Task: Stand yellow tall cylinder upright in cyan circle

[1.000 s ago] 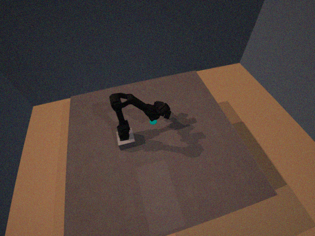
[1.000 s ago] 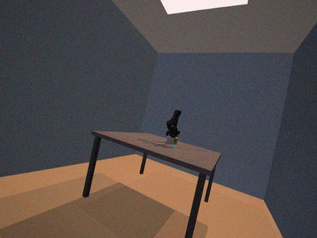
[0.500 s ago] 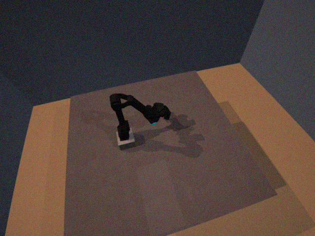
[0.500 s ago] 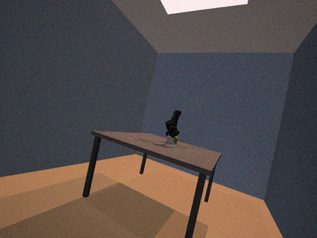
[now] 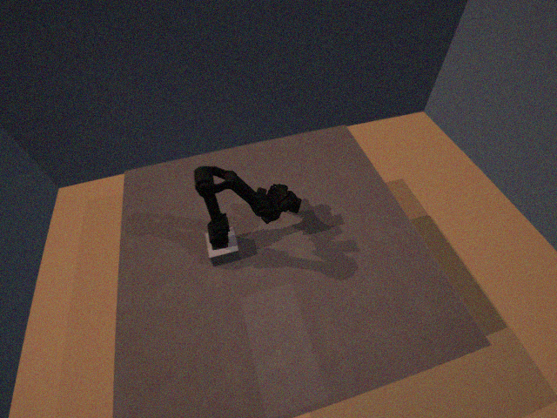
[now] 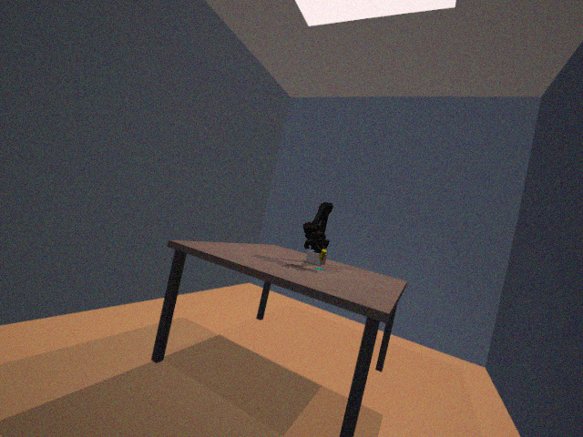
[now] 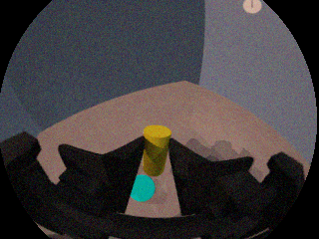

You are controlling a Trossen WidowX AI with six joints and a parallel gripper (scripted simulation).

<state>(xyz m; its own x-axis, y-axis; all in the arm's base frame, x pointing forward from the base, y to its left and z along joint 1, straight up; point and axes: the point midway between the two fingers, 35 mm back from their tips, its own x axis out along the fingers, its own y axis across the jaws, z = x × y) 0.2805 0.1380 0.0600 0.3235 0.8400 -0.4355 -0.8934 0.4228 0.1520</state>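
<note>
Now: the cyan circle 6 cm behind my gripper tip, 2 cm to the right of it and 12 cm below it. From my gripper tip the other things lie so: yellow tall cylinder: 1 cm behind, 2 cm below.
</note>
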